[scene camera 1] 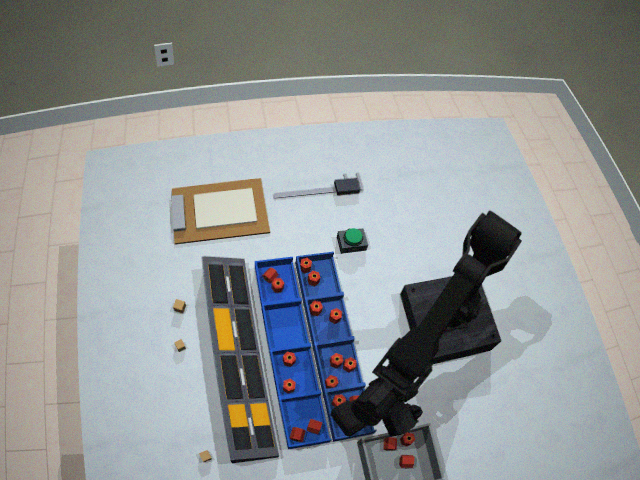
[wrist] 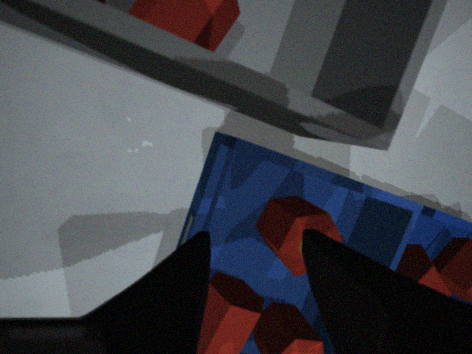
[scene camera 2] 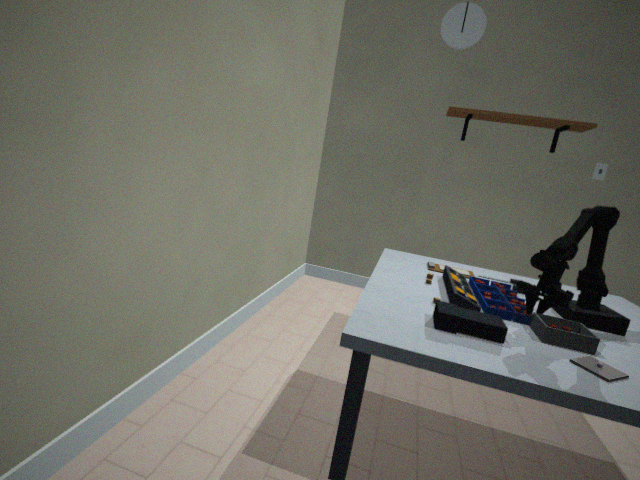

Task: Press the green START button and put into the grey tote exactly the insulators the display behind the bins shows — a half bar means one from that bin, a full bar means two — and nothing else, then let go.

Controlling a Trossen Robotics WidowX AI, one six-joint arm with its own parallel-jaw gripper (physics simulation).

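Note:
The open gripper (scene camera 2: pixel 536 305) (wrist: pixel 256 233) is empty, above the near end bin of the right blue row; its fingertips are hidden in scene camera 1. Red insulators (wrist: pixel 230 312) lie in that bin, one (wrist: pixel 282 225) beyond and partly behind the right fingertip. The grey tote (scene camera 1: pixel 364 457) (scene camera 2: pixel 568 341) (wrist: pixel 165 75) holds three insulators (scene camera 1: pixel 407 461). The display (scene camera 1: pixel 240 354) (scene camera 2: pixel 454 289) shows a full orange bar (scene camera 1: pixel 223 329) in its second panel, left, and two half bars (scene camera 1: pixel 237 415) (scene camera 1: pixel 260 414) in its fourth. The green button (scene camera 1: pixel 353 236) stands beyond the bins.
The left blue row (scene camera 1: pixel 286 326) has an empty second bin; its others hold two insulators each. The right row (scene camera 1: pixel 330 338) holds several. A clipboard (scene camera 1: pixel 180 236), caliper (scene camera 1: pixel 347 186) and small wooden blocks (scene camera 1: pixel 179 305) lie around. A black box (scene camera 2: pixel 467 322) and flat plate (scene camera 2: pixel 599 368) lie near the table edge.

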